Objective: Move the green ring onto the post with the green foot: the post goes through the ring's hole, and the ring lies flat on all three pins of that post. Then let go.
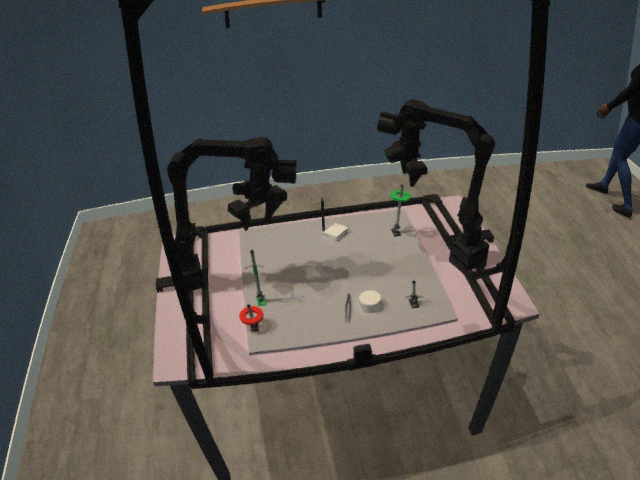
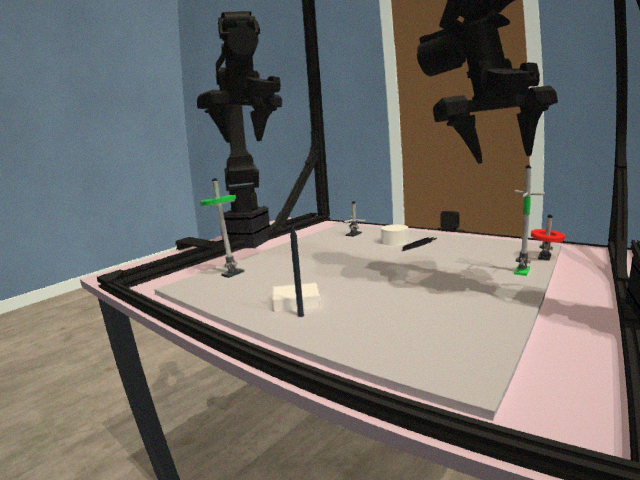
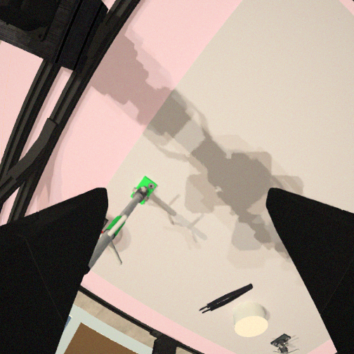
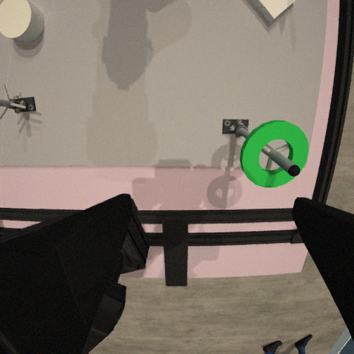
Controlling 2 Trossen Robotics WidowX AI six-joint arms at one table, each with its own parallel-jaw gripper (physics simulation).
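Where they show: left gripper, fingertip midpoint: (image 1: 256,225) (image 2: 505,159); right gripper, fingertip midpoint: (image 1: 408,180) (image 2: 244,141); left arm's base at its link origin: (image 1: 185,265); right arm's base at its link origin: (image 1: 470,242) (image 2: 243,210).
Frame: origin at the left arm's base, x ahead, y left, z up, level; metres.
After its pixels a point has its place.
The green ring (image 1: 393,196) {y -0.004, x 0.729, z 0.082 m} (image 2: 227,198) {y 0.009, x 0.727, z 0.079 m} (image 4: 250,160) sits high around a tall post with a dark foot (image 1: 398,217) {y -0.004, x 0.751, z -0.009 m} (image 2: 223,227) {y 0.004, x 0.752, z 0.020 m} (image 4: 281,161). The post with the green foot (image 1: 257,281) {y -0.173, x 0.210, z 0.007 m} (image 2: 526,227) {y -0.164, x 0.209, z 0.008 m} (image 3: 132,206) stands upright, bears no ring and has thin pins below its top. My left gripper (image 1: 257,223) {y -0.070, x 0.247, z 0.132 m} (image 2: 504,158) {y -0.070, x 0.247, z 0.132 m} (image 3: 189,196) is open and empty, high above the mat and apart from that post. My right gripper (image 1: 413,183) {y -0.078, x 0.746, z 0.183 m} (image 2: 242,140) {y -0.078, x 0.746, z 0.183 m} (image 4: 213,204) is open and empty, higher than the green ring and off to its side, not around it.
A red ring (image 1: 242,316) {y -0.269, x 0.135, z -0.029 m} (image 2: 547,239) {y -0.237, x 0.163, z -0.030 m} lies on a short post near the green-footed one. Another short post (image 1: 413,291) {y -0.359, x 0.634, z -0.024 m} (image 2: 354,211) {y -0.351, x 0.633, z -0.013 m}, a white cylinder (image 1: 370,302) {y -0.333, x 0.504, z -0.042 m} (image 2: 394,235) {y -0.281, x 0.502, z -0.053 m}, black tweezers (image 1: 347,308) {y -0.303, x 0.437, z -0.068 m} (image 2: 419,243) {y -0.287, x 0.444, z -0.069 m}, a white block (image 1: 336,231) {y 0.064, x 0.544, z -0.057 m} and an upright black rod (image 1: 323,214) {y 0.109, x 0.514, z -0.006 m} (image 2: 296,273) {y 0.118, x 0.511, z -0.009 m} stand around.
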